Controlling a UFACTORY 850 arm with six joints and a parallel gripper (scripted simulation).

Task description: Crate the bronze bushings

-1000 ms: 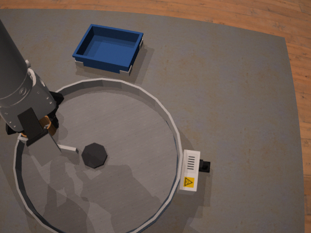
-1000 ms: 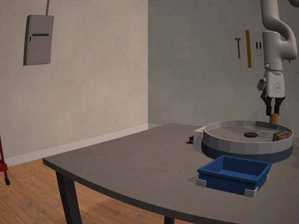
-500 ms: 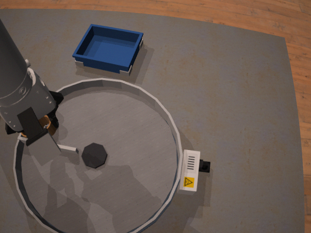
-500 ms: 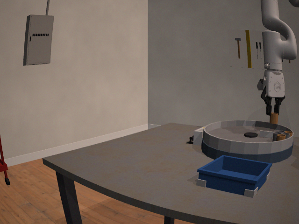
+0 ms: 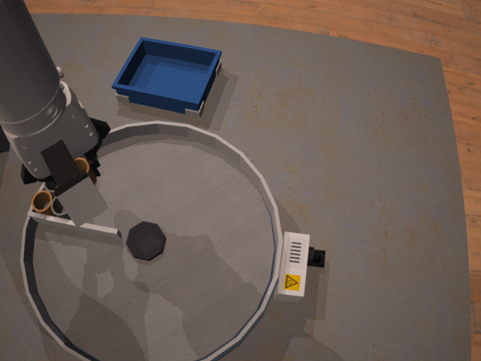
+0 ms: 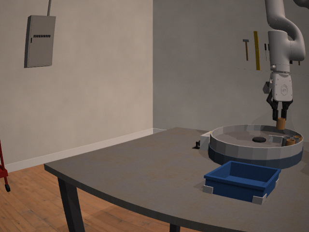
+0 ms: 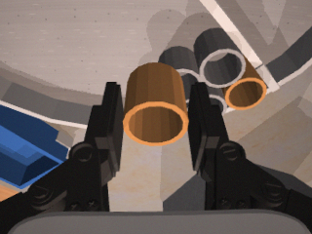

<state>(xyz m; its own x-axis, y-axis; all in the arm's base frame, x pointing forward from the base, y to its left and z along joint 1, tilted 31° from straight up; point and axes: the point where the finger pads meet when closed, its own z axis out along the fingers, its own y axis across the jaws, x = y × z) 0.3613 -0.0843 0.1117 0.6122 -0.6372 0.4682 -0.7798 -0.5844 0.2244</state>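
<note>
Right now the blue crate is 8 cm ahead of my hand, 30 cm to the left of it and 15 cm below it. From my hand the other things lie so: turning table (9 cm ahead, 6 cm to the right, 12 cm below).
</note>
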